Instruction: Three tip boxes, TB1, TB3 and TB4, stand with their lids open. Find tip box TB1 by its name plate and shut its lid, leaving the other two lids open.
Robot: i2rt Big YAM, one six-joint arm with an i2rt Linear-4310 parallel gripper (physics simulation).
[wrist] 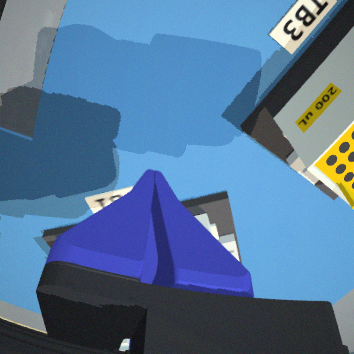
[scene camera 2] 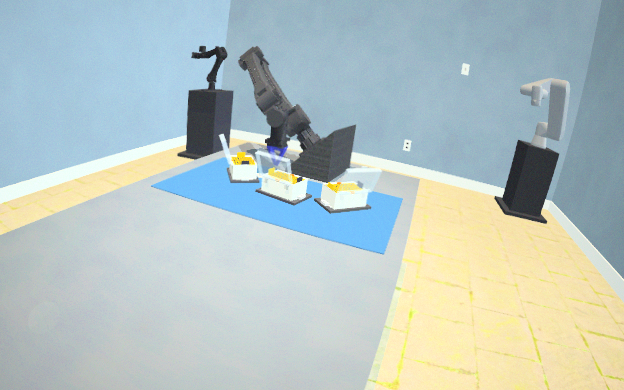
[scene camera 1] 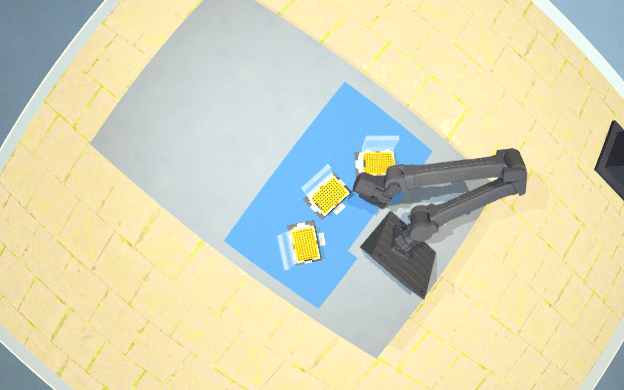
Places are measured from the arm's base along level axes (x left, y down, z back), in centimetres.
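Pixels of known places: gripper, fingertip midpoint: (wrist: 150,180) (scene camera 2: 275,165); arm's base, link origin: (scene camera 2: 314,148) (scene camera 1: 400,243).
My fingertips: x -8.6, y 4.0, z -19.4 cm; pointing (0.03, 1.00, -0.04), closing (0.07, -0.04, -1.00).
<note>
Ahead of a thing's pixels: the offset from my fingertips to its top centre. "spot": to the spot under its first point. Level surfaces: height alone.
The box at the mat's upper right in scene camera 1, TB1 {dx -10.9, dy -1.2, dz -2.4 cm} (scene camera 1: 378,163) (scene camera 2: 243,171) (wrist: 218,204), has its clear lid {dx -17.3, dy -10.0, dz -7.0 cm} (scene camera 1: 381,143) (scene camera 2: 224,148) open. Its name plate {spot: dx -6.9, dy +5.2, dz +2.0 cm} (wrist: 100,201) is partly hidden by the fingers and seems to read TB1. The middle box TB3 {dx +8.4, dy -1.2, dz -10.8 cm} (scene camera 1: 330,195) (scene camera 2: 284,187) (wrist: 295,107) has a readable plate {spot: dx +9.2, dy +5.2, dz -5.6 cm} (wrist: 302,25) and an open lid {spot: dx +6.8, dy -9.1, dz -19.1 cm} (scene camera 1: 316,180). The third box {dx +26.7, dy -1.2, dz -8.7 cm} (scene camera 1: 305,244) (scene camera 2: 345,197), with an unreadable plate, has its lid {spot: dx +32.8, dy -4.0, dz -14.2 cm} (scene camera 1: 286,251) (scene camera 2: 369,178) open. My gripper (scene camera 2: 276,163) (wrist: 150,180) is shut and empty, above the mat near TB1 and TB3.
All three boxes stand on a blue mat {dy +5.4 cm} (scene camera 1: 270,215) (scene camera 2: 215,190) on the grey table {dy +5.7 cm} (scene camera 1: 190,110). My arm (scene camera 1: 450,167) passes over the mat's right edge beside TB1. The dark wedge-shaped base (scene camera 1: 420,270) (scene camera 2: 335,152) stands close to the mat. Other arms stand on pedestals away from the table.
</note>
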